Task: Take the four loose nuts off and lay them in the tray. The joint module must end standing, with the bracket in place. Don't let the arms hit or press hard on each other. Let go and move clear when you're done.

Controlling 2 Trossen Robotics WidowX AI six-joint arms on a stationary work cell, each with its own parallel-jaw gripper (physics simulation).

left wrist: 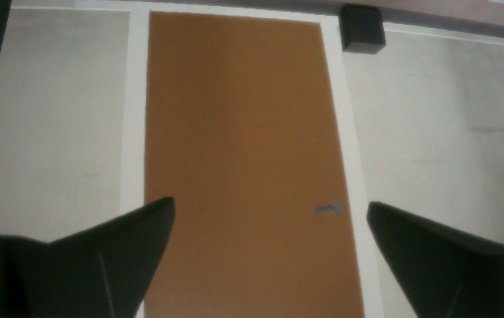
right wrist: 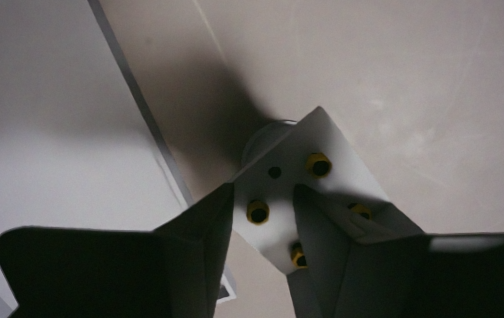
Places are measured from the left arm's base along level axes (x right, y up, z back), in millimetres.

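Pixels of known places: left gripper, fingertip midpoint: [left wrist: 272, 209]; right gripper, fingertip midpoint: [right wrist: 263, 192].
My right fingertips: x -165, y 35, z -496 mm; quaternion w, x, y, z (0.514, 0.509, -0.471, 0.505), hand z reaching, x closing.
For each thing: its top centre in the pictures, then the offset to it from my right fingertips. "spot": a spot on its surface instead.
- grey bracket plate, surface spot: [right wrist: 340, 145] spot: dy -6, dx +23, dz +34 mm
- round grey module, top centre: [right wrist: 310, 216] dy +2, dx -10, dz +23 mm
- top, top centre: [right wrist: 320, 168] dy +4, dx +15, dz +23 mm
- low down, top centre: [right wrist: 303, 261] dy +4, dx -35, dz +23 mm
- dark hole, surface spot: [right wrist: 274, 172] spot: dy -8, dx +7, dz +5 mm
- large pale panel, surface spot: [right wrist: 75, 165] spot: dy -68, dx -20, dz -129 mm
- small white-rimmed corner, surface spot: [right wrist: 229, 296] spot: dy -56, dx -129, dz -12 mm
- dark box, top centre: [left wrist: 365, 48] dy -15, dx +368, dz -61 mm
In the right wrist view a grey bracket plate [right wrist: 340, 145] sits at a slant on a round grey module [right wrist: 262, 142], which is mostly hidden under it. Four brass-coloured nuts show on the plate: one near the top [right wrist: 319, 165], one at left [right wrist: 258, 212], one at right [right wrist: 361, 210] and one low down [right wrist: 299, 256], the last two partly covered by the right finger. A dark hole [right wrist: 274, 172] is in the plate. My right gripper [right wrist: 263, 192] is partly open above the plate, with the left nut showing between its fingers. My left gripper [left wrist: 272, 209] is wide open and empty, away from the module.
In the right wrist view a large pale panel [right wrist: 75, 165] with a grey edge lies at left. A small white-rimmed corner [right wrist: 229, 296] shows low down; I cannot tell whether it is the tray. The left wrist view shows a brown door [left wrist: 240, 125] and a dark box [left wrist: 362, 27].
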